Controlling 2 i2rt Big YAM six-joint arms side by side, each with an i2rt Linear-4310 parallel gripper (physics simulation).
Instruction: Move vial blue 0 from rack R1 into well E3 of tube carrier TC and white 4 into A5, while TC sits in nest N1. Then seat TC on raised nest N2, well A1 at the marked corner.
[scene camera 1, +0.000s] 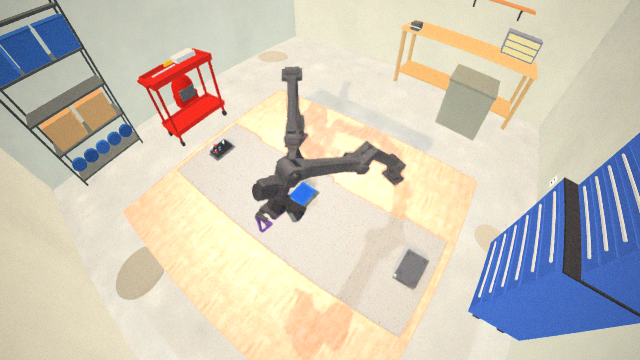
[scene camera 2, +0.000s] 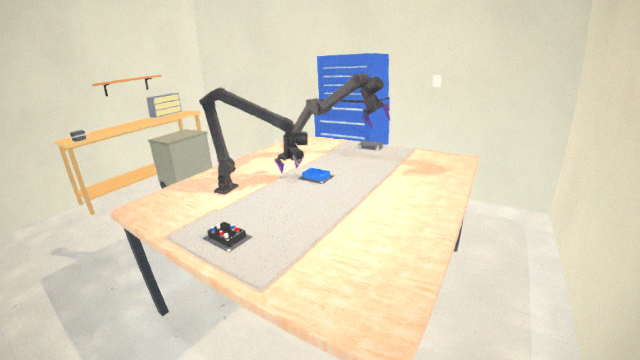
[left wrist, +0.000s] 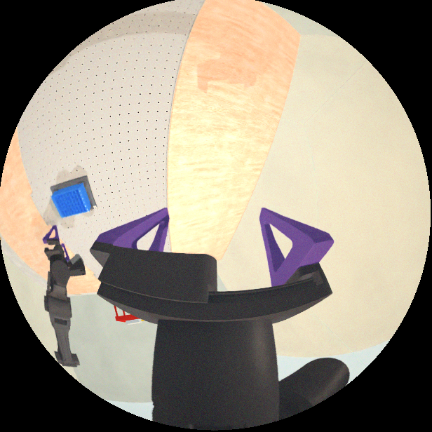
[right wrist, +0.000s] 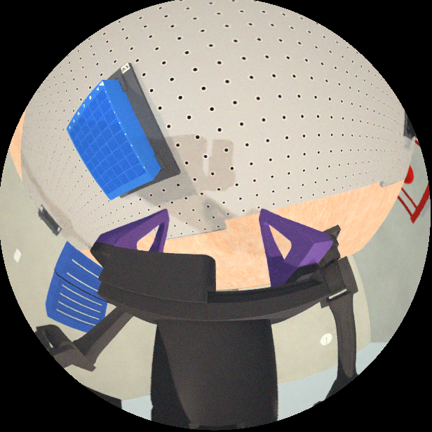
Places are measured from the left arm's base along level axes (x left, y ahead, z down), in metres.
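Where they show: left gripper, between the fingertips: (scene camera 1: 267, 225) (scene camera 2: 381, 124); right gripper, between the fingertips: (scene camera 2: 289, 170); left arm's base, origin of its link: (scene camera 1: 392, 176); right arm's base, origin of its link: (scene camera 2: 226, 189).
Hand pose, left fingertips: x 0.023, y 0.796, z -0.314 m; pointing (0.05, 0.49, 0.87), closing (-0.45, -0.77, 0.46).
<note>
Each offset is from my left fingertips to the centre of the thing. Level surfaces: height alone.
The blue tube carrier TC @[dx -0.214, dy -0.275, dz +0.279 m] (scene camera 1: 303, 194) (scene camera 2: 316, 174) (left wrist: 72, 201) (right wrist: 114, 140) sits on dark nest N1 (left wrist: 89, 188) (right wrist: 139, 102), whose A1 label shows in the right wrist view. Rack R1 (scene camera 1: 221, 149) (scene camera 2: 226, 236) holds vials with blue, red and white caps; their numbers are too small to read. The dark raised nest N2 @[dx +0.446, dy -0.451, dz +0.281 m] (scene camera 1: 411, 268) (scene camera 2: 370, 145) stands at the mat's far end in scene camera 2. My left gripper (scene camera 1: 270, 222) (scene camera 2: 377, 116) (left wrist: 214, 212) is open and empty, high up. My right gripper (scene camera 2: 289, 164) (right wrist: 213, 213) is open and empty beside TC, hidden in scene camera 1.
The grey perforated mat @[dz +0.301 m] (scene camera 1: 330, 250) (scene camera 2: 280, 225) lies along the wooden table @[dz +0.314 m] (scene camera 1: 225, 260) (scene camera 2: 380, 240). In scene camera 1 the left arm (scene camera 1: 330, 166) crosses in front of the right arm (scene camera 1: 293, 107). A red cart (scene camera 1: 175, 67) and blue cabinet (scene camera 1: 550, 295) (scene camera 2: 352, 90) stand off the table.
</note>
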